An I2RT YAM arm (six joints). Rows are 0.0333 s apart.
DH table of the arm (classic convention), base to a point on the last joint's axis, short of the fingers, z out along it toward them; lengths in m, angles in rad. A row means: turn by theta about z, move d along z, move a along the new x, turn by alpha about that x. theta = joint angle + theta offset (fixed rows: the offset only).
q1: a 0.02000  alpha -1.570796  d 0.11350  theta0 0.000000
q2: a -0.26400  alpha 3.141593  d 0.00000  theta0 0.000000
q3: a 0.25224  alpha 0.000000  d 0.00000  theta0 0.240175
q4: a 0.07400  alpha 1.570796  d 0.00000  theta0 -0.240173
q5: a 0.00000  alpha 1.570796  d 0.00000  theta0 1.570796
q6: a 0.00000  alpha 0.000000  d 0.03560  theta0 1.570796
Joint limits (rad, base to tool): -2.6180..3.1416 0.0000..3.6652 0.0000..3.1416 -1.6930..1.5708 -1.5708..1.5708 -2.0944..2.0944
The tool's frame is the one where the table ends.
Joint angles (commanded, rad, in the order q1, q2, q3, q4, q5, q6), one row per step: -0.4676, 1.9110, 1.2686, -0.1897, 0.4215, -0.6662; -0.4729, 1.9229, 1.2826, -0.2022, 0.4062, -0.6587; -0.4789, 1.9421, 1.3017, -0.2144, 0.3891, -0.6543; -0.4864, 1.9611, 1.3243, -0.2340, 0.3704, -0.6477; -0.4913, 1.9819, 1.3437, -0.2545, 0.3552, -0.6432; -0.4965, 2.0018, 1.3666, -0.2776, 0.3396, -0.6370; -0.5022, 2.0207, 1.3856, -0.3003, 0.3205, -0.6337; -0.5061, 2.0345, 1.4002, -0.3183, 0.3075, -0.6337; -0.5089, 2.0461, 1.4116, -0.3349, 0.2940, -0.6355
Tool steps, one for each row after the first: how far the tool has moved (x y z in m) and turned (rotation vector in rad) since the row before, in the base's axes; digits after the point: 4 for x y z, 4 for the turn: 0.0014, -0.0026, -0.0015, 0.0176, -0.0007, -0.0002; 0.0025, -0.0035, -0.0029, 0.0186, 0.0023, 0.0023; 0.0022, -0.0040, -0.0023, 0.0224, 0.0036, 0.0000; 0.0021, -0.0029, -0.0041, 0.0223, 0.0112, 0.0015; 0.0022, -0.0031, -0.0029, 0.0225, 0.0083, -0.0001; 0.0015, -0.0029, -0.0037, 0.0253, 0.0107, 0.0033; 0.0010, -0.0020, -0.0026, 0.0175, 0.0100, 0.0037; 0.0007, -0.0013, -0.0026, 0.0172, 0.0102, 0.0063
